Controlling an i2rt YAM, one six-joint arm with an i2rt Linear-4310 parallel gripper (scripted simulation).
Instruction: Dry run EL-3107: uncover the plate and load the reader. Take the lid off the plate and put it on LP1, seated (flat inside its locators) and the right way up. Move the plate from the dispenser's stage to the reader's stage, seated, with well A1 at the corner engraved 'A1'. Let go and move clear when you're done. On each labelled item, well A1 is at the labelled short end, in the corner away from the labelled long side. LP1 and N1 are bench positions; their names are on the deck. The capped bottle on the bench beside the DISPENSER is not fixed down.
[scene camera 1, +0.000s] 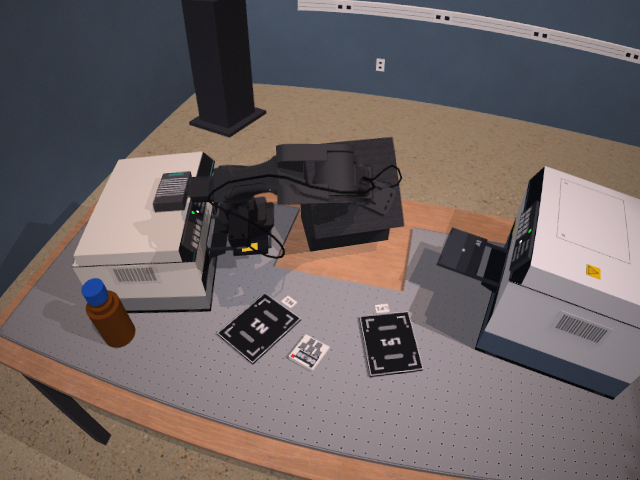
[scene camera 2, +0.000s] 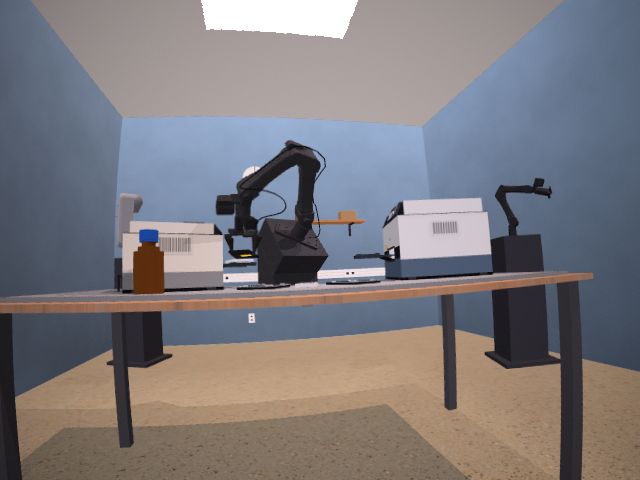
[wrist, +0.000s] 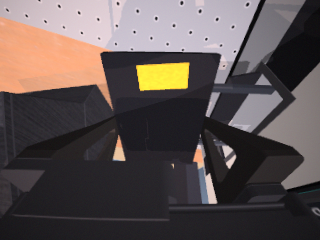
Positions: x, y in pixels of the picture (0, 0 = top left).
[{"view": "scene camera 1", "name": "brown capped bottle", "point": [109, 316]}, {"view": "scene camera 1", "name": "white keypad-like item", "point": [309, 352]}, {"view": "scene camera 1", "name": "reader's stage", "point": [467, 263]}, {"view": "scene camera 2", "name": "brown capped bottle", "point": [148, 266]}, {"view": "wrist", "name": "gripper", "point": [159, 120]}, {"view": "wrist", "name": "dark lid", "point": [160, 99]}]
